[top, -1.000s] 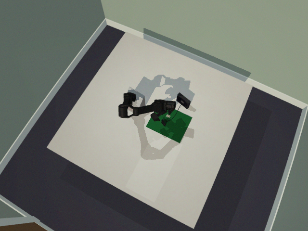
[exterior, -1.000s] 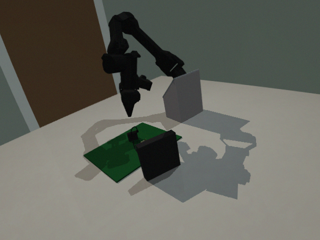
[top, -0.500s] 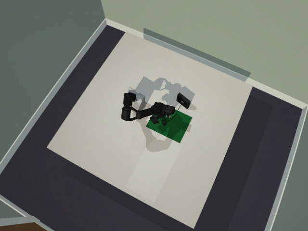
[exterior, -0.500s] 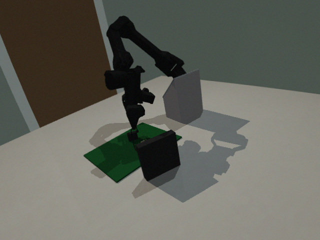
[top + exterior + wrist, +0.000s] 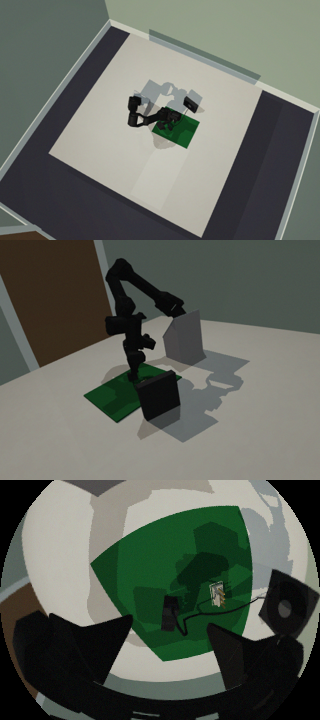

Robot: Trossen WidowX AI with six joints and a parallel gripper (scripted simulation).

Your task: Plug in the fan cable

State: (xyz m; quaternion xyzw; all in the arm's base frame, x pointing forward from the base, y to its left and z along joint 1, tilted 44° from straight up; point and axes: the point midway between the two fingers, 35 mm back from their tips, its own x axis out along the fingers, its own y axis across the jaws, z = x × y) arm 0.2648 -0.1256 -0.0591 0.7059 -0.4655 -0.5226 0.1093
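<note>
Now: the dark plug 30 mm below my gripper tip, 10 mm to the right of it and 10 mm ahead of it. The rest, counted from my gripper tip: green board (60 mm below, 40 mm ahead, 30 mm to the left); pale fan header (70 mm to the left, 50 mm below, 20 mm ahead); black square fan (210 mm to the left, 80 mm ahead, 10 mm above).
</note>
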